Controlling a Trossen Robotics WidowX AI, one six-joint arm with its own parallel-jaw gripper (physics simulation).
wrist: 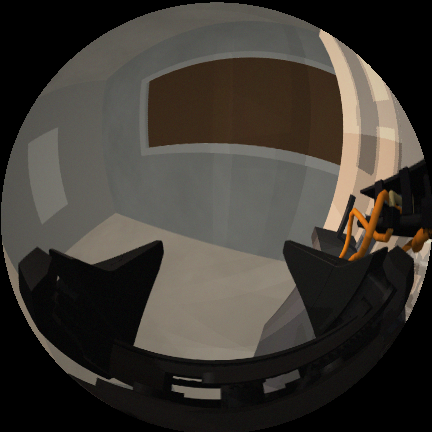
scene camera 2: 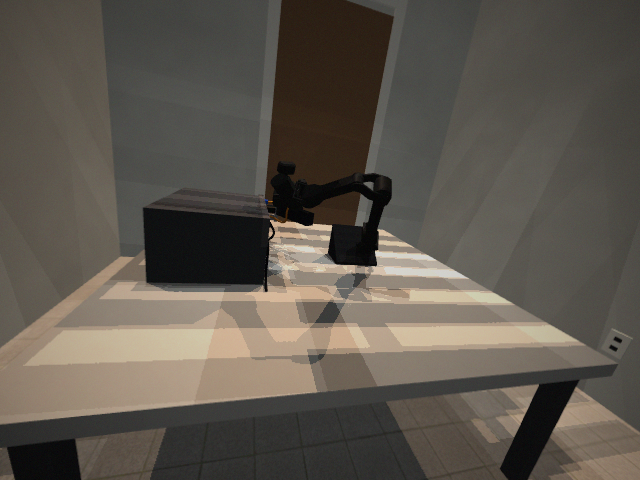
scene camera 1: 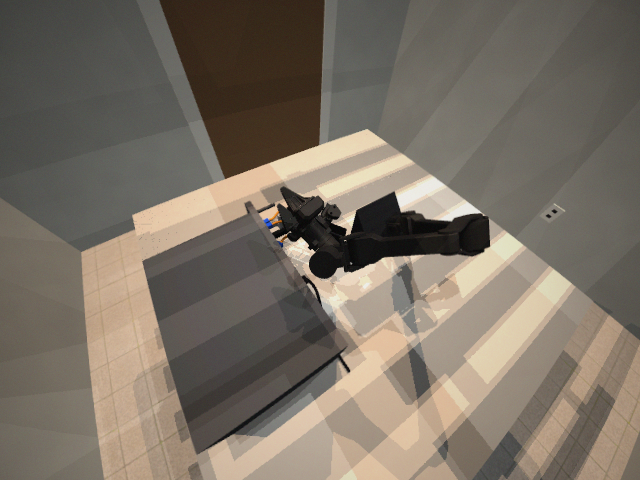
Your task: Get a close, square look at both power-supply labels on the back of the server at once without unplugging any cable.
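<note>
The dark server lies on the table with its cabled back facing the arm. Orange cables come from its far back corner, with a blue plug showing there. A black cable loops from the back nearer its middle. My gripper is open and empty, beside the far end of the server's back, close to the orange cables. The wrist view looks past the server toward the walls and door. Neither power-supply label shows in any view.
The arm reaches over the table from its base beside a black wedge-shaped block. A thin black rod stands at the server's near back corner. A brown door is behind the table.
</note>
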